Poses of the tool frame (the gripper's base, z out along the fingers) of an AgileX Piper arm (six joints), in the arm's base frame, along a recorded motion.
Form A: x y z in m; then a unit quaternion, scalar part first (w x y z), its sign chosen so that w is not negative.
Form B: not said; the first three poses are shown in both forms.
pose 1, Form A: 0.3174 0.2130 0.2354 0.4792 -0.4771 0.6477 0.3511
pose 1, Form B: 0.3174 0.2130 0.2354 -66.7 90.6 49.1
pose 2, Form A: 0.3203 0.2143 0.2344 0.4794 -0.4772 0.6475 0.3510
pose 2, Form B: 0.3203 0.2143 0.2344 -66.7 90.5 49.1
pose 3, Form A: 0.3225 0.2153 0.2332 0.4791 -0.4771 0.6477 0.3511
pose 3, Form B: 0.3225 0.2153 0.2332 -66.7 90.6 49.1
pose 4, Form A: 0.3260 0.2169 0.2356 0.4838 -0.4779 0.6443 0.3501
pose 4, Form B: 0.3260 0.2169 0.2356 -66.7 89.9 48.9
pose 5, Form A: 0.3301 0.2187 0.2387 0.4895 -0.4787 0.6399 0.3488
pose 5, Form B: 0.3301 0.2187 0.2387 -66.6 89.1 48.6
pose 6, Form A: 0.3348 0.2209 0.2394 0.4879 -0.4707 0.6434 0.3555
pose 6, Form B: 0.3348 0.2209 0.2394 -65.6 89.6 49.5
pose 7, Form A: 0.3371 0.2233 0.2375 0.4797 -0.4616 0.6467 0.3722
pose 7, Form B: 0.3371 0.2233 0.2375 -64.5 90.4 52.0
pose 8, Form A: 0.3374 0.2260 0.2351 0.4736 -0.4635 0.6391 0.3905
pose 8, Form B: 0.3374 0.2260 0.2351 -65.0 89.6 54.7
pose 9, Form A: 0.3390 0.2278 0.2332 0.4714 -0.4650 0.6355 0.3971
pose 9, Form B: 0.3390 0.2278 0.2332 -65.2 89.2 55.7
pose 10, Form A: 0.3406 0.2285 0.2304 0.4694 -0.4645 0.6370 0.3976
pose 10, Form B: 0.3406 0.2285 0.2304 -65.2 89.5 55.8
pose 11, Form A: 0.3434 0.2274 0.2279 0.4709 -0.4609 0.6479 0.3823
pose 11, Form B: 0.3434 0.2274 0.2279 -64.7 90.9 53.7
